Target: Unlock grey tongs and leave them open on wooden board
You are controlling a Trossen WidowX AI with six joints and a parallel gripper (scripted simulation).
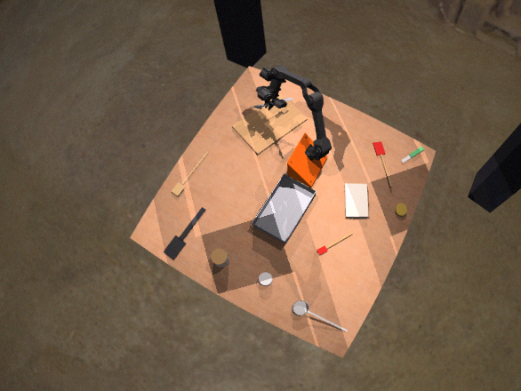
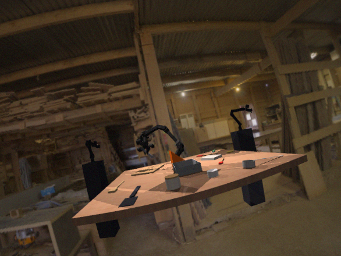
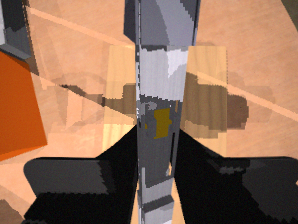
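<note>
The yellow lock piece is 4 cm above my gripper tip and 1 cm to the right of it. From my gripper tip the other things lie so: grey roasting tin (37 cm ahead, 35 cm to the left, 14 cm below); then wooden board (16 cm below, 2 cm behind, 1 cm to the right); then white block (64 cm to the left, 16 cm below, 13 cm ahead).
</note>
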